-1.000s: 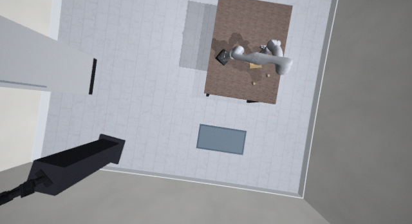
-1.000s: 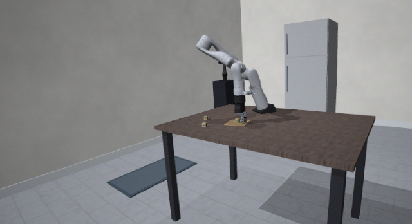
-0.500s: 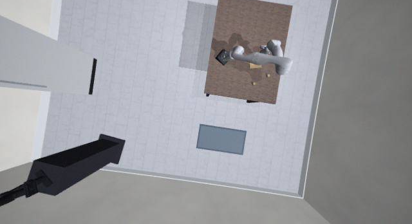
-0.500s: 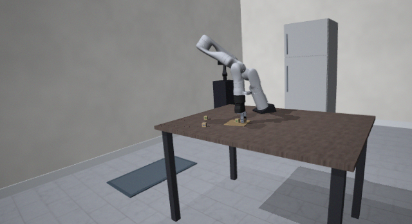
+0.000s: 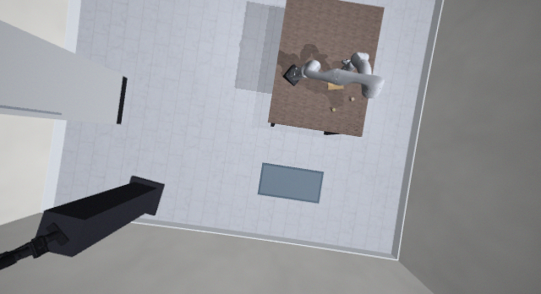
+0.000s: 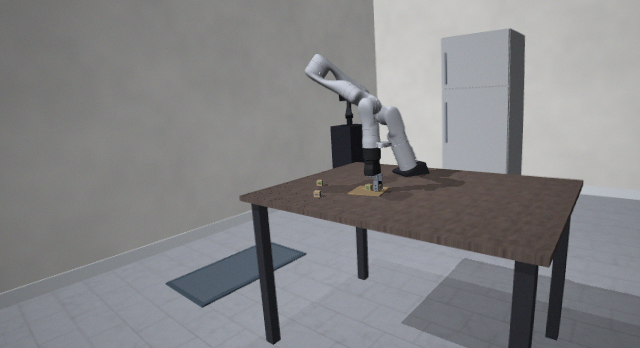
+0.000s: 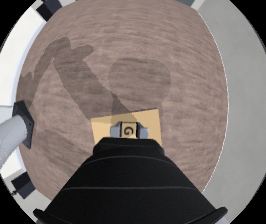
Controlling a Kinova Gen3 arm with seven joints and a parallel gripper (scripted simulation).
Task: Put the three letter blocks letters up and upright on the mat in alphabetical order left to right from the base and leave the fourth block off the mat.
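The mat lies 40 mm to the right of my hand, 30 mm below it and 10 mm ahead of it. Also, from my hand: tan block (200 mm ahead, 160 mm to the right, 20 mm below).
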